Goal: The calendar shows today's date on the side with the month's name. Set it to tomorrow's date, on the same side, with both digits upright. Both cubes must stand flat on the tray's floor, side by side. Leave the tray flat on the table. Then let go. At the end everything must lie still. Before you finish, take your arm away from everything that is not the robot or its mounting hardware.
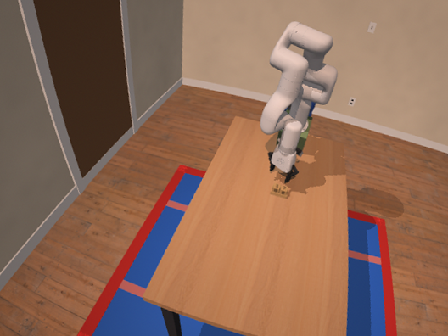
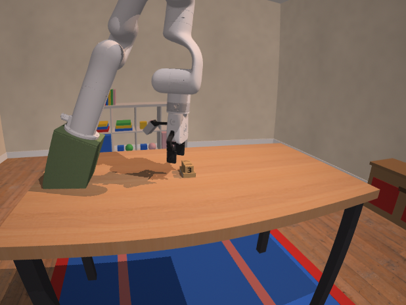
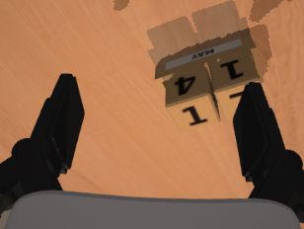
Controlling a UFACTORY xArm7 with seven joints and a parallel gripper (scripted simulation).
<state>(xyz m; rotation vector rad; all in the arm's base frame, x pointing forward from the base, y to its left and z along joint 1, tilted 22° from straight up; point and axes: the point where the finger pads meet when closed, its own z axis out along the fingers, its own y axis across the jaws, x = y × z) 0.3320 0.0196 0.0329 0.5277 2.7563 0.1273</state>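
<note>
My hand is 4 cm short of the wooden digit cube, 1 cm to the right of it and 5 cm above it. From my hand the other things lie so: low tray 4 cm ahead, 3 cm to the left, 7 cm below; then wooden cube 4 cm ahead, 4 cm to the left, 5 cm below.
</note>
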